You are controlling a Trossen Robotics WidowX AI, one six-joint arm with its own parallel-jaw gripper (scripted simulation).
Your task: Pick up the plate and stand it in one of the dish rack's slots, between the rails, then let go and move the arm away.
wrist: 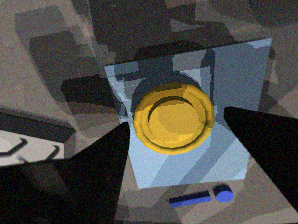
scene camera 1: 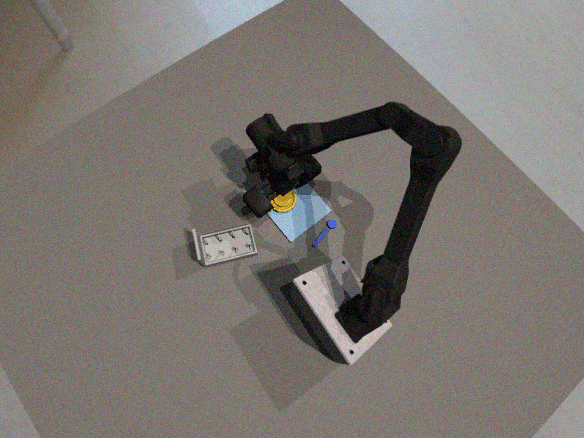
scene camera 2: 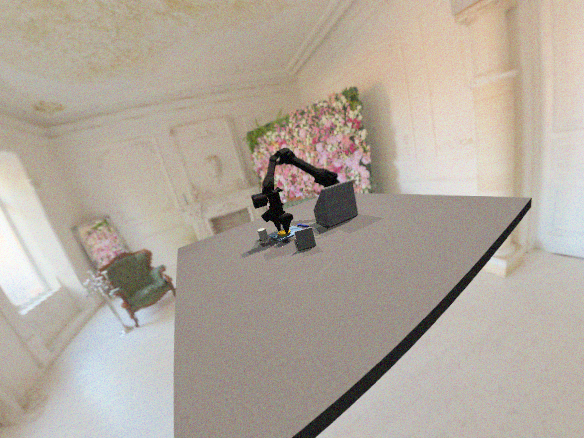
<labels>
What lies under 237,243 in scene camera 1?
A grey dish rack.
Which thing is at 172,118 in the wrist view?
A yellow plate.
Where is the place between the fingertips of my gripper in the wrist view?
175,119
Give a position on a light blue mat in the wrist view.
At 232,75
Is my gripper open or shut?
Open.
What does my gripper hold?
Nothing.
</labels>
